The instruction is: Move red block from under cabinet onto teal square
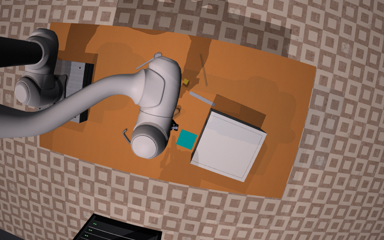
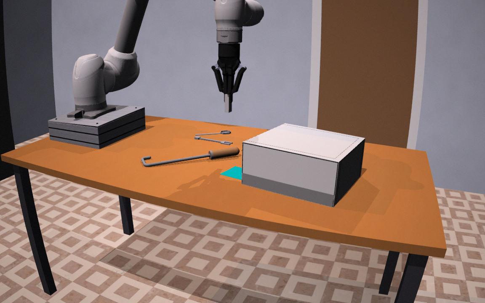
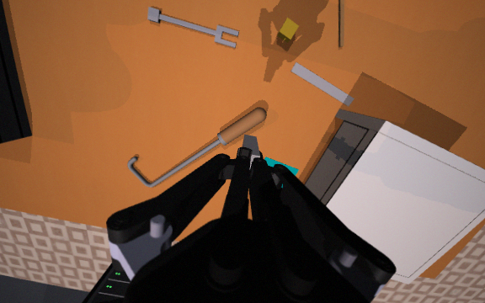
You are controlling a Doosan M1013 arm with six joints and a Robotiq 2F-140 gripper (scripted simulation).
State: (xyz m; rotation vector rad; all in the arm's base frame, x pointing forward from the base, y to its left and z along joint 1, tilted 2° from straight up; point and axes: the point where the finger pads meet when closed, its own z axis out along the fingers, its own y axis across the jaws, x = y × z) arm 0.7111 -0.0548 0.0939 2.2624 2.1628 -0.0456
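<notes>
The hook tool lies 190 mm below my hand, 130 mm behind it and 70 mm to the right of it. The rest, counted from my hand: flat grey bar 200 mm below, 150 mm ahead, 100 mm to the left; then yellow cube 190 mm below, 180 mm to the left, 50 mm ahead; then teal square 200 mm below, 130 mm to the right, 90 mm ahead.
</notes>
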